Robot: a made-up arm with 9 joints. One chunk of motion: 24 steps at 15 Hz.
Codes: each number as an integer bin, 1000 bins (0 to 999) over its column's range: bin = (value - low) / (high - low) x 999, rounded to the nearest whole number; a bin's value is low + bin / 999 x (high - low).
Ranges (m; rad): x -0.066..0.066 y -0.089..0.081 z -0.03..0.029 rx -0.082..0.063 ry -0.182..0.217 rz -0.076..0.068
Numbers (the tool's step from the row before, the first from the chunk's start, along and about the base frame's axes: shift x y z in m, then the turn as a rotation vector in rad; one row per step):
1: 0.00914 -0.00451 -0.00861 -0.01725 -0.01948 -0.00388
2: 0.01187 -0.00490 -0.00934 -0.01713 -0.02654 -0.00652
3: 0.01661 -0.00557 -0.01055 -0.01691 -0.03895 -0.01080
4: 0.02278 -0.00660 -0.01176 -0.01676 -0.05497 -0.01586
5: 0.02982 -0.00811 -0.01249 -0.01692 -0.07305 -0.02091
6: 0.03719 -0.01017 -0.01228 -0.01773 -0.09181 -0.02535
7: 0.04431 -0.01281 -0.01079 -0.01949 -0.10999 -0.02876
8: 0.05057 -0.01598 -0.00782 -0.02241 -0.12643 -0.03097
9: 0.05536 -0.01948 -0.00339 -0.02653 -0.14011 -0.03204
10: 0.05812 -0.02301 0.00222 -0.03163 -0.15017 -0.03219
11: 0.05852 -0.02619 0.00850 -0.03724 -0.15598 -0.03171
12: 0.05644 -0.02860 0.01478 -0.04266 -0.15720 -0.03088
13: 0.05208 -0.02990 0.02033 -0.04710 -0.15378 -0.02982
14: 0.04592 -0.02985 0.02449 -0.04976 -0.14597 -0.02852
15: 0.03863 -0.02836 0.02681 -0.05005 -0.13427 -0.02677
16: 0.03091 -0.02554 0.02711 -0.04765 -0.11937 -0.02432
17: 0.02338 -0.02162 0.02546 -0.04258 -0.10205 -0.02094
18: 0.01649 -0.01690 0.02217 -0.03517 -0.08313 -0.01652
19: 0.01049 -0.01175 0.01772 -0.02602 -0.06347 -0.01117
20: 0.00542 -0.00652 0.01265 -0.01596 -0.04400 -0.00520
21: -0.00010 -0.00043 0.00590 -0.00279 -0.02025 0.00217
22: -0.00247 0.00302 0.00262 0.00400 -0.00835 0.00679
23: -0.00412 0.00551 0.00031 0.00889 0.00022 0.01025
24: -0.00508 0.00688 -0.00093 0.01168 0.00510 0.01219
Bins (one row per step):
1: 569 497 362 446 407 500
2: 589 494 350 447 389 482
3: 625 490 329 448 358 452
4: 672 484 309 449 318 417
5: 725 475 296 448 273 382
6: 781 463 300 443 226 351
7: 835 448 325 431 180 328
8: 882 429 376 411 139 312
9: 918 409 451 382 105 305
10: 939 388 546 347 80 304
11: 942 369 652 308 65 307
12: 927 355 758 271 62 313
13: 894 347 852 240 71 320
14: 847 348 923 222 90 329
15: 792 356 962 220 120 342
16: 733 373 967 237 157 359
17: 676 396 939 272 200 382
18: 624 424 883 323 248 413
19: 579 454 808 386 297 450
20: 541 485 722 455 346 491
21: 499 520 608 546 405 542
22: 481 541 552 593 435 574
23: 468 555 513 626 456 598
24: 461 563 492 645 468 612

